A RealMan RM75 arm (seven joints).
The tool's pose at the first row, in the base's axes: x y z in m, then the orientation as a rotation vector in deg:
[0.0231, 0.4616, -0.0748, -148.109, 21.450, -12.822]
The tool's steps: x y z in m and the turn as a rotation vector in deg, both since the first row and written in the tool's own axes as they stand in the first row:
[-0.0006, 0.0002, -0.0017, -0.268, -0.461, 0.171]
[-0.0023, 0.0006, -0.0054, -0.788, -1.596, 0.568]
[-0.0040, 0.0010, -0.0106, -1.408, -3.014, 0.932]
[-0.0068, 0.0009, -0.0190, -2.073, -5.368, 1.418]
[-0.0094, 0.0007, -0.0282, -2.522, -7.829, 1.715]
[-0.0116, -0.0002, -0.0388, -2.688, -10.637, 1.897]
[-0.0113, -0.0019, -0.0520, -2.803, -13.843, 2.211]
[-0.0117, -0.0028, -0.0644, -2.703, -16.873, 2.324]
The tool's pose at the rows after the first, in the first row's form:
[0.0221, 0.4608, -0.0735, -148.339, 21.557, -12.126]
[0.0196, 0.4593, -0.0707, -148.762, 21.760, -10.435]
[0.0167, 0.4570, -0.0666, -149.273, 21.836, -8.365]
[0.0121, 0.4541, -0.0596, -149.747, 21.727, -5.014]
[0.0076, 0.4507, -0.0519, -149.993, 21.282, -1.618]
[0.0033, 0.4472, -0.0426, -149.904, 20.492, 2.138]
[0.0009, 0.4423, -0.0304, -149.606, 19.703, 6.439]
[-0.0021, 0.4374, -0.0194, -149.081, 18.672, 10.379]

